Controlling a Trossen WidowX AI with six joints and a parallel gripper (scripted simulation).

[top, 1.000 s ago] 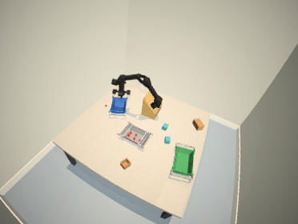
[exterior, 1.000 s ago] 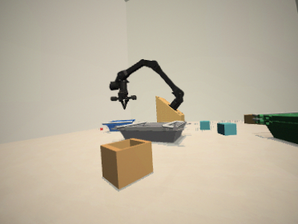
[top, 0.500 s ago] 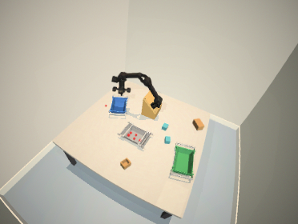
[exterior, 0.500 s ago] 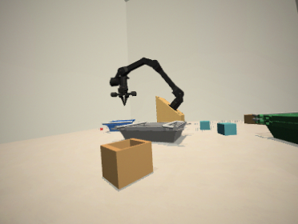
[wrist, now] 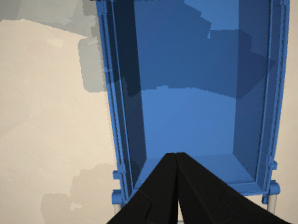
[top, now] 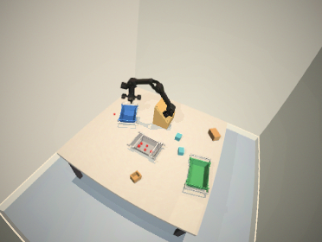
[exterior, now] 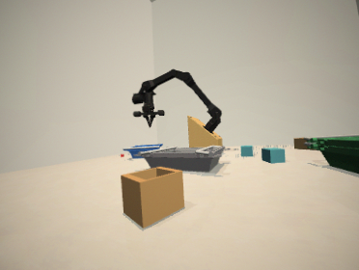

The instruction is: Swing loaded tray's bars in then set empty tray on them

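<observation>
My gripper tip is now 130 mm above the blue tray, 20 mm to the left of it and 20 mm short of it. Round my gripper tip: brown block (830 mm to the left, 310 mm behind, 140 mm below); small brown box (520 mm ahead, 480 mm to the left, 160 mm below).
</observation>
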